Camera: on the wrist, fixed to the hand. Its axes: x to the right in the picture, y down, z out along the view.
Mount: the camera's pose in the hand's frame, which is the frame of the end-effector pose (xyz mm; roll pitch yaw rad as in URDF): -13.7 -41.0 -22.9 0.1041 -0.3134 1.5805
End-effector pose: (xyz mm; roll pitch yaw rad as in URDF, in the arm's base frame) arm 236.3 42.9 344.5 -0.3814 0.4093 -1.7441
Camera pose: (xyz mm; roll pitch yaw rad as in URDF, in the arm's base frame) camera 193.0 65.7 344.5 0.5177 0.0587 -0.1377
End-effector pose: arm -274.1 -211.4 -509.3 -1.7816 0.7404 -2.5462
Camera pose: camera -298.5 -211.3 -466.9 1.5674 0.8155 0.4454
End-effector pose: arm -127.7 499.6 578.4 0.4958 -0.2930 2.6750
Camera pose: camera -114.9 521.3 536.5 -0.3131 -0.7618 -1.7316
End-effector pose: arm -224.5 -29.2 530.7 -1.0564 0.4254 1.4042
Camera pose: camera -185.3 -38.2 558.6 0.6647 0.6590 -2.9359
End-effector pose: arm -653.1 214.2 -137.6 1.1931 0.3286 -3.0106
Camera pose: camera -624.5 211.7 -177.2 1.4866 -1.2453 -2.8084
